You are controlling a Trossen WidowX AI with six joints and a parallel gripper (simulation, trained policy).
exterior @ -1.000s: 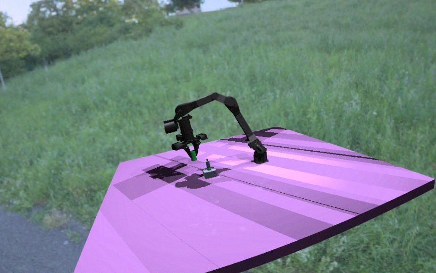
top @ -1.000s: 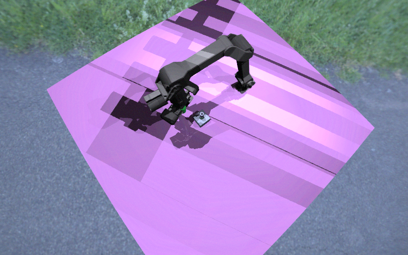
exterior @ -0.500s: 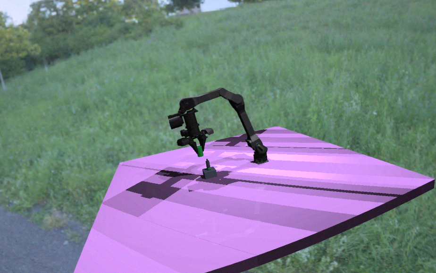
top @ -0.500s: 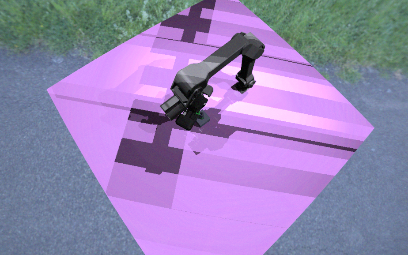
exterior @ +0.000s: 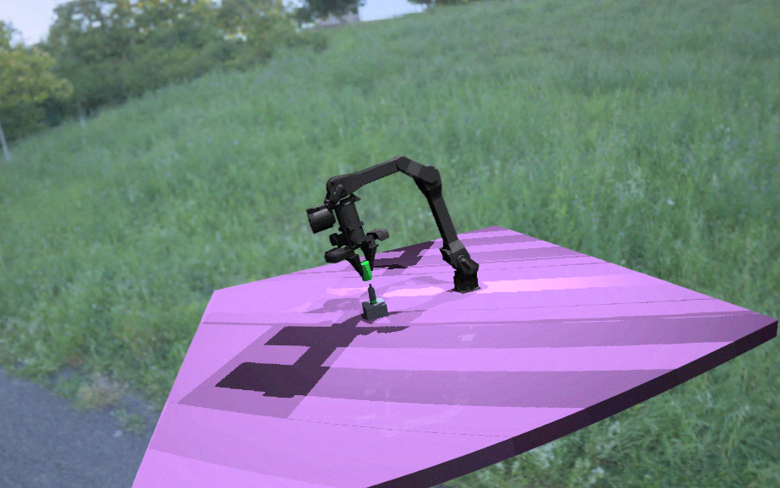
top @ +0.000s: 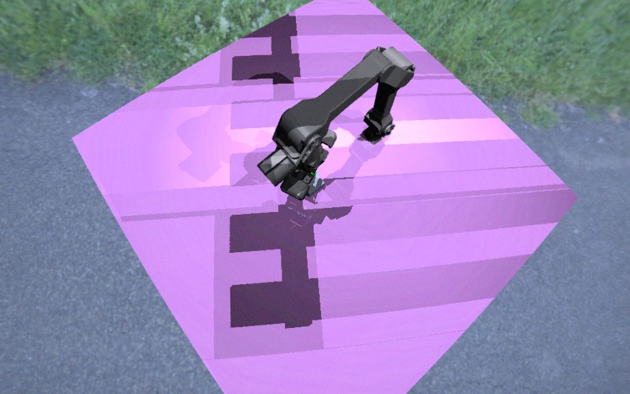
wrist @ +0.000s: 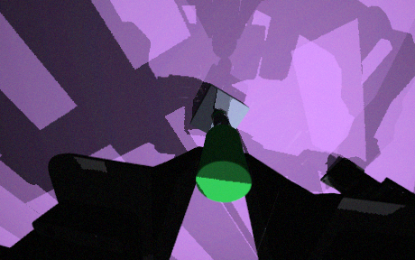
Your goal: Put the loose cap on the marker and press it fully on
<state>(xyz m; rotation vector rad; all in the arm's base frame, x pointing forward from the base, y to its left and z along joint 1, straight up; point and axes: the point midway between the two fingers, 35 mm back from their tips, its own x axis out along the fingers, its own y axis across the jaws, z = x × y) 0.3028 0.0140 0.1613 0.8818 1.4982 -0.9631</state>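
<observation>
Now: the grey holder block 11 cm below my gripper tip and 1 cm to the right of it. The rest, counted from my gripper tip: green cap (1 cm above).
</observation>
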